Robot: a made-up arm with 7 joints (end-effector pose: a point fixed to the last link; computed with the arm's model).
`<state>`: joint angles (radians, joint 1 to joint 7).
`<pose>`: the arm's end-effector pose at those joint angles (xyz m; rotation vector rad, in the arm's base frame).
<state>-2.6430 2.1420 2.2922 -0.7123 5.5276 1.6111 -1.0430</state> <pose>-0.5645 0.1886 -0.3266 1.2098 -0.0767 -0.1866</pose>
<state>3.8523 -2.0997 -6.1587 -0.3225 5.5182 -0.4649 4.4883</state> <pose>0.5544 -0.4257 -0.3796 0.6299 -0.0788 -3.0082</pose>
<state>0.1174 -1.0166 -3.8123 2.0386 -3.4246 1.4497 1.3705</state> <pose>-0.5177 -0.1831 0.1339 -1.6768 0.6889 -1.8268</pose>
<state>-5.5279 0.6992 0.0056 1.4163 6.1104 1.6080 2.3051</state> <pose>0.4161 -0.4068 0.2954 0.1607 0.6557 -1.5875</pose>
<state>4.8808 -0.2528 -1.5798 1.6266 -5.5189 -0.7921 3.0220</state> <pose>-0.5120 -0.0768 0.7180 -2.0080 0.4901 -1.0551</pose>
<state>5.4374 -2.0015 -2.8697 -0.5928 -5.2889 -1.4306 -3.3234</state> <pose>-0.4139 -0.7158 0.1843 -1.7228 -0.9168 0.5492</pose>
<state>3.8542 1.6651 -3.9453 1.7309 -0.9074 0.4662 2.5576</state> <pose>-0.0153 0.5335 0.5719 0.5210 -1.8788 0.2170</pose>
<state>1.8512 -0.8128 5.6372 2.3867 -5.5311 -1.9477 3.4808</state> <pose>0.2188 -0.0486 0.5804 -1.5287 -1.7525 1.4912</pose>
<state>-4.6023 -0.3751 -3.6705 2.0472 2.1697 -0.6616 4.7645</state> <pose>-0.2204 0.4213 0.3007 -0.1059 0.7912 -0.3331</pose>
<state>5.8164 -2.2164 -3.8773 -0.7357 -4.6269 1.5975 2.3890</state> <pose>-0.7248 -0.0509 -0.0840 0.4234 -1.3053 2.1053</pose>
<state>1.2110 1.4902 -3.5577 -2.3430 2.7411 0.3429 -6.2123</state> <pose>0.1786 -0.0140 -0.0376 0.7959 -0.9931 1.6020</pose>
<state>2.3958 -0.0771 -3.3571 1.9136 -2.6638 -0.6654 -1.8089</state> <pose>0.3080 0.3651 0.4449 0.4078 -0.4509 -0.5300</pose>
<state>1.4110 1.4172 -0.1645 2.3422 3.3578 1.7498 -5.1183</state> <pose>0.1030 -0.2866 -0.0479 -0.9861 -0.6730 -0.1996</pose>
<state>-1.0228 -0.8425 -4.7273 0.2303 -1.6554 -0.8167 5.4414</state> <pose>-0.2823 -0.7175 0.8101 -1.0077 -1.5989 -2.0380</pose>
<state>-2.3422 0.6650 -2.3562 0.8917 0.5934 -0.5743 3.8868</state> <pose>-0.3697 0.0385 1.0727 2.9686 0.5636 0.1996</pose>
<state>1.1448 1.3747 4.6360 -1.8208 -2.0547 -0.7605 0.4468</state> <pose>-0.2988 -0.5474 0.2130 -1.0197 -0.7075 -2.5701</pose>
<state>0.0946 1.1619 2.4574 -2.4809 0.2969 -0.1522 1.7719</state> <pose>0.1245 0.1872 0.0569 0.9744 -0.1690 2.3221</pose>
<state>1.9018 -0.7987 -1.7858 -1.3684 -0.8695 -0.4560 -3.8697</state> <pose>-0.3944 0.4055 0.7478 -2.0245 0.7630 -1.3703</pose>
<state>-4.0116 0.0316 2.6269 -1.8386 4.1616 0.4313 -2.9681</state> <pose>-0.1290 -0.4856 0.5352 -1.0814 0.1992 -0.7435</pose>
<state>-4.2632 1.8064 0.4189 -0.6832 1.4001 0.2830 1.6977</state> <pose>-0.3247 -0.8548 0.3796 -2.0212 -0.8856 -1.0724</pose>
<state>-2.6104 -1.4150 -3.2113 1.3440 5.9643 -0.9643 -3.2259</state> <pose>0.6047 -0.3624 -0.0821 -0.3370 -1.3254 -0.8857</pose>
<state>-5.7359 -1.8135 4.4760 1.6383 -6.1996 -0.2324 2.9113</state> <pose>-0.0733 0.6426 0.0562 -0.4299 -1.6648 2.2545</pose>
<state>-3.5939 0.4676 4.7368 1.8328 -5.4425 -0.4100 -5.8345</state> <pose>0.0861 -0.5196 0.5716 -1.5602 1.7358 2.0245</pose>
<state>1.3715 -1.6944 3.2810 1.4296 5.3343 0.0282 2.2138</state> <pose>-0.0121 0.4566 -0.3152 0.0298 -0.1116 -0.0890</pose>
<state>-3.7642 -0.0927 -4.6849 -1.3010 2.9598 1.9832 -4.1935</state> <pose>0.2743 -0.2673 0.7064 0.0868 0.1715 -1.9681</pose>
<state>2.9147 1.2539 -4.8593 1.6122 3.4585 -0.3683 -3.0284</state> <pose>-0.4895 0.4348 0.3421 1.4125 -0.2206 0.0263</pose>
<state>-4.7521 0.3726 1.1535 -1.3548 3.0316 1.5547 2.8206</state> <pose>0.3738 0.0509 0.7350 0.5613 -0.1847 0.1116</pose>
